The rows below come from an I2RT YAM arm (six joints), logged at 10 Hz.
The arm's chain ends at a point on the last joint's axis. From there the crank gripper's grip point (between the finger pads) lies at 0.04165 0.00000 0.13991 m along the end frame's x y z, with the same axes.
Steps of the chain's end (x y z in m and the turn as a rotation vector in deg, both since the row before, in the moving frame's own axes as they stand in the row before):
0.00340 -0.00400 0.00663 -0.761 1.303 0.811
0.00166 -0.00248 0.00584 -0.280 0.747 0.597
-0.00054 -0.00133 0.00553 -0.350 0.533 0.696
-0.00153 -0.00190 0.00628 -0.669 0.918 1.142
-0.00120 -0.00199 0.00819 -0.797 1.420 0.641
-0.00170 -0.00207 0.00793 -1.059 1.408 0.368
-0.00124 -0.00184 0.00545 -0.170 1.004 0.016
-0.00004 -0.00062 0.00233 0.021 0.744 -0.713
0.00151 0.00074 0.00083 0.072 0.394 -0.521
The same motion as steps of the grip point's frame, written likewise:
0.00655 -0.00154 0.00563 -0.761 1.303 0.811
0.00347 -0.00135 0.00528 -0.280 0.747 0.597
0.00075 0.00004 0.00513 -0.350 0.533 0.696
0.00068 0.00058 0.00558 -0.669 0.918 1.142
0.00224 0.00043 0.00710 -0.797 1.420 0.641
0.00172 0.00078 0.00684 -1.059 1.408 0.368
0.00121 -0.00141 0.00470 -0.170 1.004 0.016
0.00177 -0.00120 0.00178 0.021 0.744 -0.713
0.00247 0.00018 0.00054 0.072 0.394 -0.521

